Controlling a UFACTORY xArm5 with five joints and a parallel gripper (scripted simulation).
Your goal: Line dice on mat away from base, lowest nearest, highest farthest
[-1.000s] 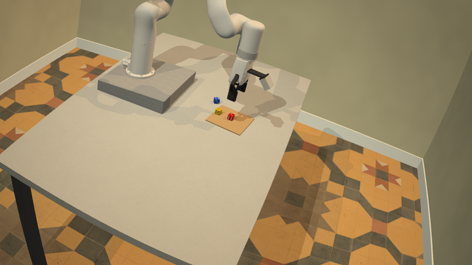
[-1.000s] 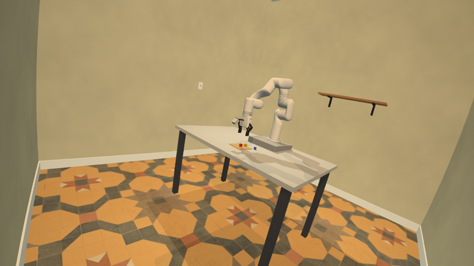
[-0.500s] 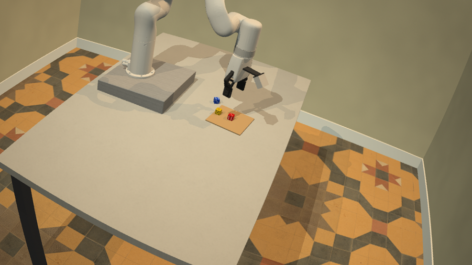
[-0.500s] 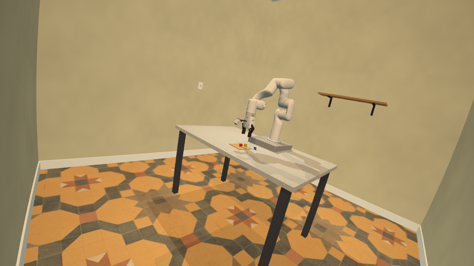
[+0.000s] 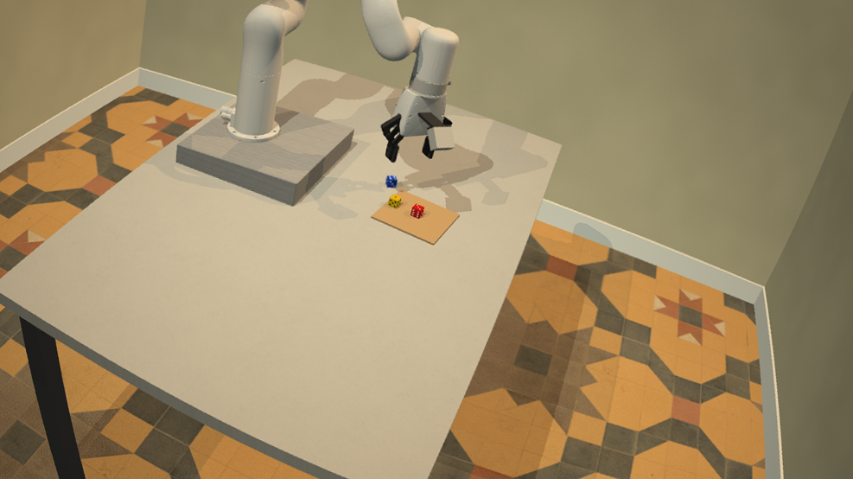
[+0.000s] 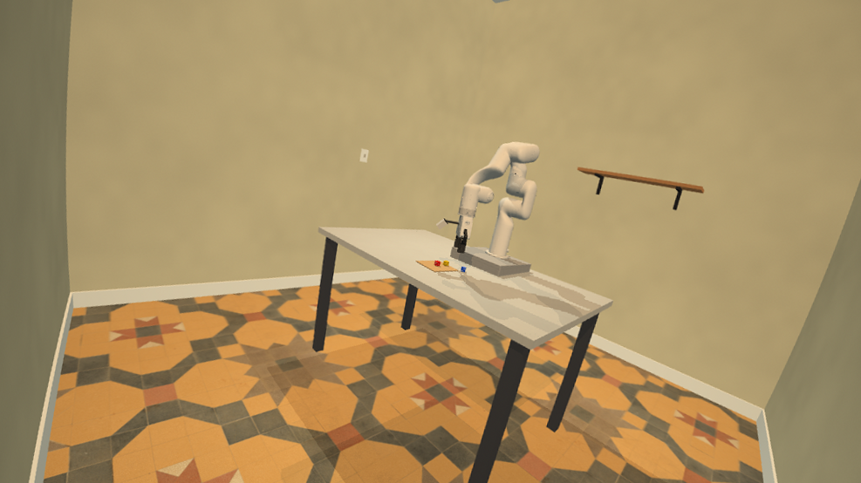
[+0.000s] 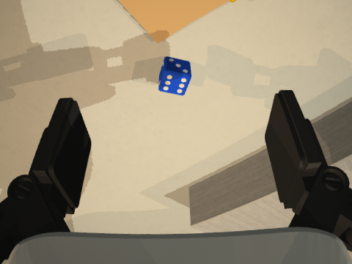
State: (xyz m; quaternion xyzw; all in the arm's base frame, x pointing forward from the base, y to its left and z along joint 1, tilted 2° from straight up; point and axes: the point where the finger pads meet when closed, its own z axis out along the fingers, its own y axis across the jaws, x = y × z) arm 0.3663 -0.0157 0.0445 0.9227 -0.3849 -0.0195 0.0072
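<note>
Right now my hand is 9 cm above the blue die, 3 cm to the right of it and 3 cm past it. Round my hand: red die: 9 cm below, 6 cm to the right, 5 cm ahead; then yellow die: 9 cm below, 5 cm to the right; then mat: 10 cm below, 6 cm to the right, 5 cm ahead.
</note>
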